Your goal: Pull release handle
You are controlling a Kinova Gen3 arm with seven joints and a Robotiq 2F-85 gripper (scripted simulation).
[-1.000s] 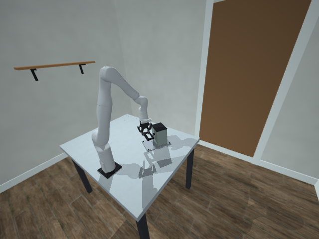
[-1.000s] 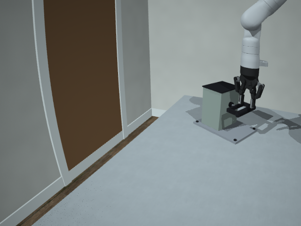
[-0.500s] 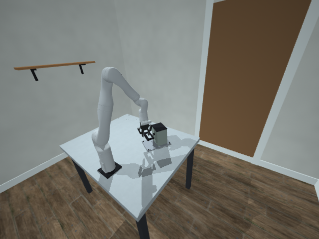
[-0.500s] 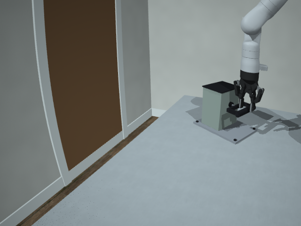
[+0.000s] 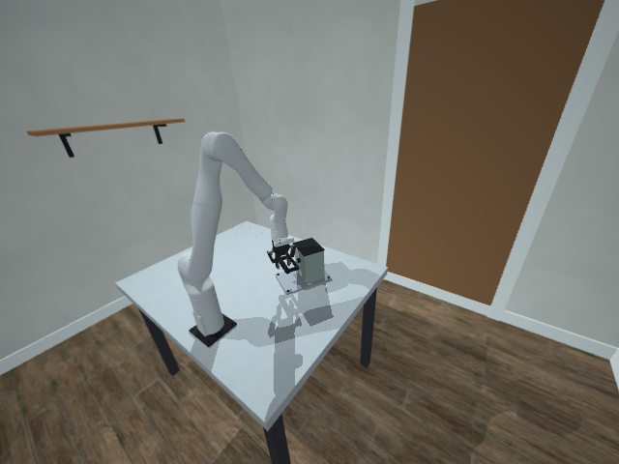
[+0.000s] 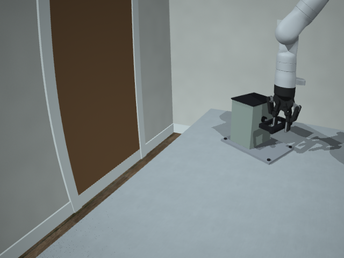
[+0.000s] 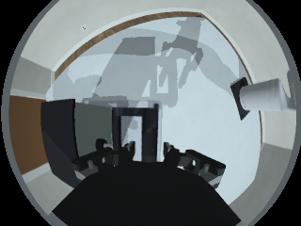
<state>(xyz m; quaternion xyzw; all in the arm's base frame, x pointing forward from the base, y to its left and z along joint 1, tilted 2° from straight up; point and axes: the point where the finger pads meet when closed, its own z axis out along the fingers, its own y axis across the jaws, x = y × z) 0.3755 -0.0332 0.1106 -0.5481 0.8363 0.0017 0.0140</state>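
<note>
My gripper is now 110 mm above the grey bolted base plate, 90 mm short of it and 40 mm to the left of it.
</note>
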